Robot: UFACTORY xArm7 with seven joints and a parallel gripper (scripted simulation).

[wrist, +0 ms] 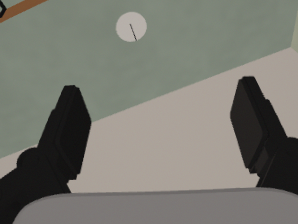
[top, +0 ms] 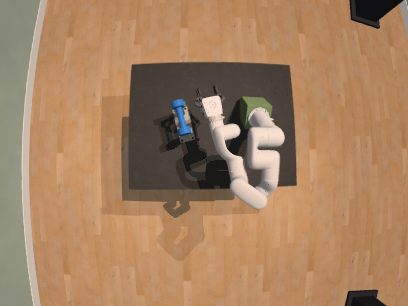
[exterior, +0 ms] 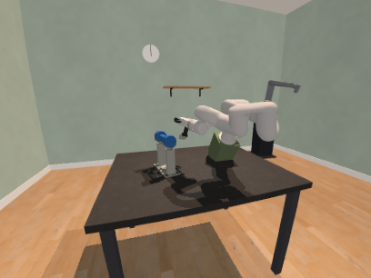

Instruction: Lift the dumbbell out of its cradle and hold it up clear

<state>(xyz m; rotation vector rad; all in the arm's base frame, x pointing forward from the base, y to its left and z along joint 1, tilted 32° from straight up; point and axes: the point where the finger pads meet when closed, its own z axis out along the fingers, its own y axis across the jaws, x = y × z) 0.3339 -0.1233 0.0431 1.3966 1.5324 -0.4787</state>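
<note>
Now: the blue dumbbell 12 cm ahead of my hand, 15 cm to the left of it and 9 cm below it. Also, from my hand: grey cradle (12 cm ahead, 15 cm to the left, 22 cm below).
</note>
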